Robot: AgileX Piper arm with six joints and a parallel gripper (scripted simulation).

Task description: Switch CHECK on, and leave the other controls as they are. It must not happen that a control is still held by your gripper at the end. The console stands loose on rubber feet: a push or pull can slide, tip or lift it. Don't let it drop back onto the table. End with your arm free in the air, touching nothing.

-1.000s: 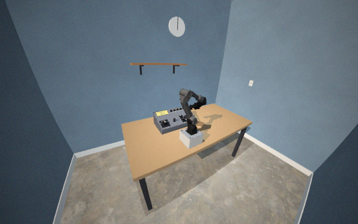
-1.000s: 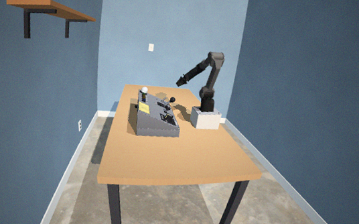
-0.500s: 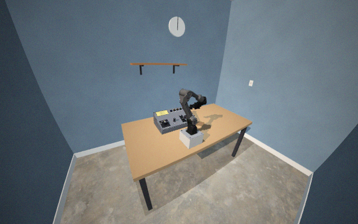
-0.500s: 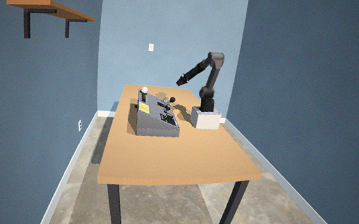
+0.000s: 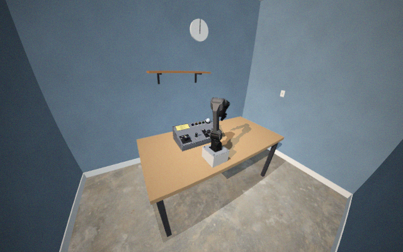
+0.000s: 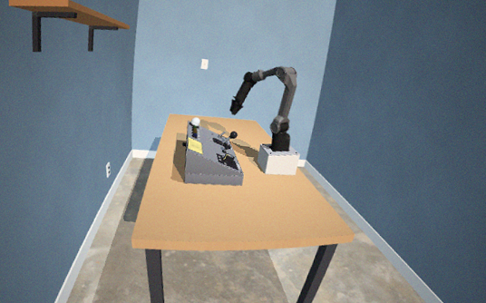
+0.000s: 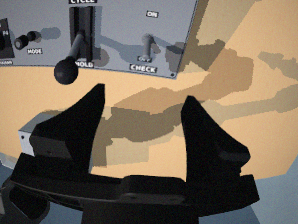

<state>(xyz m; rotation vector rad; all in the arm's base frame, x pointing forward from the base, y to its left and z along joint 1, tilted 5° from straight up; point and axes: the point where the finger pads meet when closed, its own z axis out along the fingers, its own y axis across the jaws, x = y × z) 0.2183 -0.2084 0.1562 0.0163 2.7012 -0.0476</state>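
The check toggle is 14 cm below my hand and 5 cm ahead of it. Also, from my hand: cycle lever: 13 cm below, 12 cm to the left, 3 cm ahead; then grey console: 18 cm to the left, 16 cm below, 9 cm ahead; then mode toggle: 24 cm to the left, 13 cm below, 6 cm ahead.
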